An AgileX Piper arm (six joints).
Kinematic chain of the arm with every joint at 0, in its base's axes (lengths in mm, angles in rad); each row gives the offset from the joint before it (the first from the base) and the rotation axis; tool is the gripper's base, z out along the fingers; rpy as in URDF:
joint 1: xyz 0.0 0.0 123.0 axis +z
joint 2: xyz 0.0 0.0 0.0 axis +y
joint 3: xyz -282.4 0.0 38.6 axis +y
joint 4: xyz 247.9 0.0 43.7 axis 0.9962 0 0.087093
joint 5: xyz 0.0 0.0 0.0 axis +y
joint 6: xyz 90.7 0.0 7.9 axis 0.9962 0 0.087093
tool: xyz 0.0 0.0 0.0 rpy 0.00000 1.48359 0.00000
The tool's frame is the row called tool.
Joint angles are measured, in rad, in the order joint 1, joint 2, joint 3, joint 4, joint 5, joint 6. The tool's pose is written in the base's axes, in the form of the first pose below.
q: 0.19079 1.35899 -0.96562 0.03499 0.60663 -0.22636
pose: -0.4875 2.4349 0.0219 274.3 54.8 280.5
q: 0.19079 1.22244 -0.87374 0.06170 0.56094 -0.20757
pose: -0.4272 2.3541 0.0559 244.6 50.3 291.3
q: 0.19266 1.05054 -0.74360 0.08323 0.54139 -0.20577
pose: -0.4006 2.2962 0.0791 204.0 43.8 291.3
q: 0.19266 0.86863 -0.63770 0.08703 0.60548 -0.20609
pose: -0.4023 2.2835 0.0868 161.2 36.0 287.5
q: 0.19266 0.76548 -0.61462 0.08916 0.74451 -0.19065
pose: -0.4045 2.3429 0.1041 134.1 31.8 286.8
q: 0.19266 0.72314 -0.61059 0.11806 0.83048 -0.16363
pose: -0.3733 2.3958 0.1550 120.9 31.7 286.1
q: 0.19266 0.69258 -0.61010 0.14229 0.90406 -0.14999
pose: -0.3609 2.4409 0.1944 110.5 31.9 285.6
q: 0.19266 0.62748 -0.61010 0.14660 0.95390 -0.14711
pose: -0.3636 2.4248 0.2040 96.4 29.9 289.8
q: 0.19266 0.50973 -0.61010 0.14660 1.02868 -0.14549
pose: -0.3724 2.3799 0.2080 71.6 25.6 295.7
